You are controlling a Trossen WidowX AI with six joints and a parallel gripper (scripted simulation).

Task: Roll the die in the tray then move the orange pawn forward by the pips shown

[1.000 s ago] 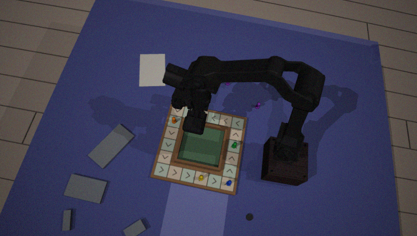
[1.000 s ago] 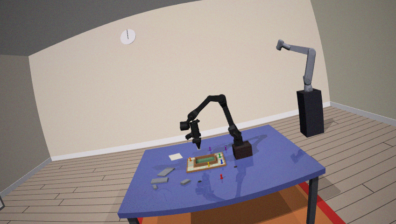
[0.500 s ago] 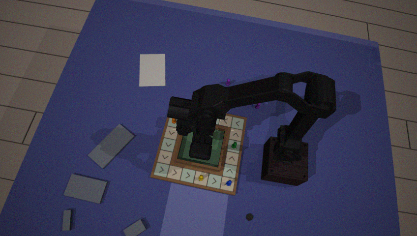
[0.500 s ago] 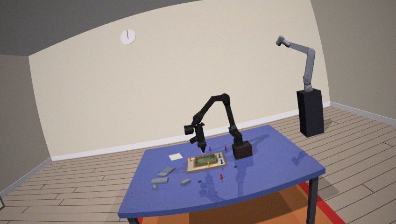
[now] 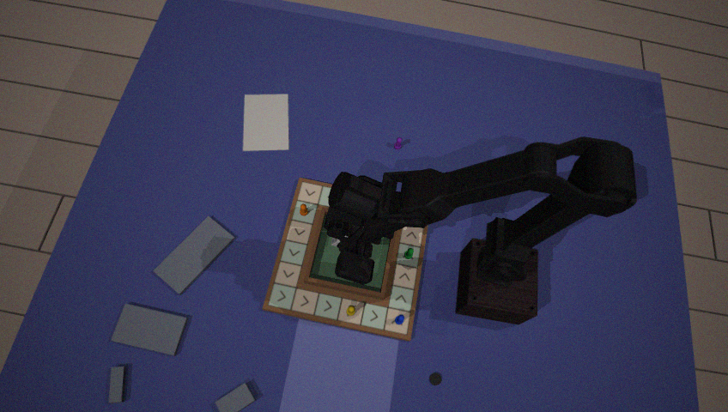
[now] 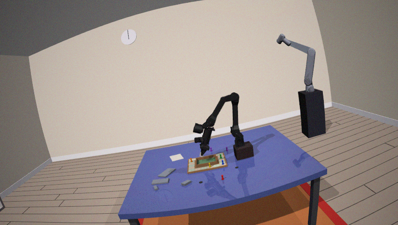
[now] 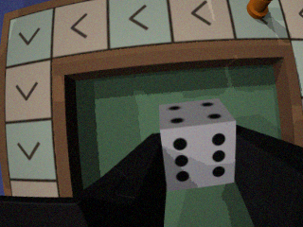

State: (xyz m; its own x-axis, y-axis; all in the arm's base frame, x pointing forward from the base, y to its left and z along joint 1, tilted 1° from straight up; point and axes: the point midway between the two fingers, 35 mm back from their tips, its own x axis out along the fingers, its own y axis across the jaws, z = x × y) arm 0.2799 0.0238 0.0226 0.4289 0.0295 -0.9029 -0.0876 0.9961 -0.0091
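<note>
Right now the orange pawn is 90 mm ahead of my gripper tip, 60 mm to the right of it and 50 mm below it. Round my gripper tip: green pawn (140 mm behind, 30 mm to the right, 50 mm below); then white die (right at my gripper tip); then yellow pawn (50 mm behind, 110 mm to the left, 50 mm below).
</note>
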